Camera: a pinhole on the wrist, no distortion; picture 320 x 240 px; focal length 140.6 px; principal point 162.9 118.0 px. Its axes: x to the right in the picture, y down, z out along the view. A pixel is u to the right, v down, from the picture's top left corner.
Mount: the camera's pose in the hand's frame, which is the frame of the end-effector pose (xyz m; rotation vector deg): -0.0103 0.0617 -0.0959 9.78 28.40 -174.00
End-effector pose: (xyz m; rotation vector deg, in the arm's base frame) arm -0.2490 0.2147 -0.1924 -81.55 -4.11 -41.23
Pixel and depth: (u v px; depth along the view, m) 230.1 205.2 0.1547
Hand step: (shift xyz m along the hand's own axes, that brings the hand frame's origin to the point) -0.0917 -0.0817 0.0110
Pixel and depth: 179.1 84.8 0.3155
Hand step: -0.0835 0.0298 0.2204
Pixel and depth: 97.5 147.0 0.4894
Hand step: 0.1746 -0.1811 0.3606
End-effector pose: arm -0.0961 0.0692 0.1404 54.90 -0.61 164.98
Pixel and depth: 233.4 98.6 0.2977
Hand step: -0.1911 -0.0008 0.1797
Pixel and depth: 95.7 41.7 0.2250
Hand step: 0.0646 0.1097 0.1671
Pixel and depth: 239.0 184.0 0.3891
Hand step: -0.2439 -0.2444 0.1885
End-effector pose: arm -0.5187 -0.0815 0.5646 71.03 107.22 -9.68
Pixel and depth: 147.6 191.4 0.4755
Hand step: 0.0128 -0.3233 0.2805
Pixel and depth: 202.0 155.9 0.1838
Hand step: -0.0755 -0.0461 0.0557
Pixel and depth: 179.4 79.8 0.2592
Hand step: -0.0717 0.0442 0.1668
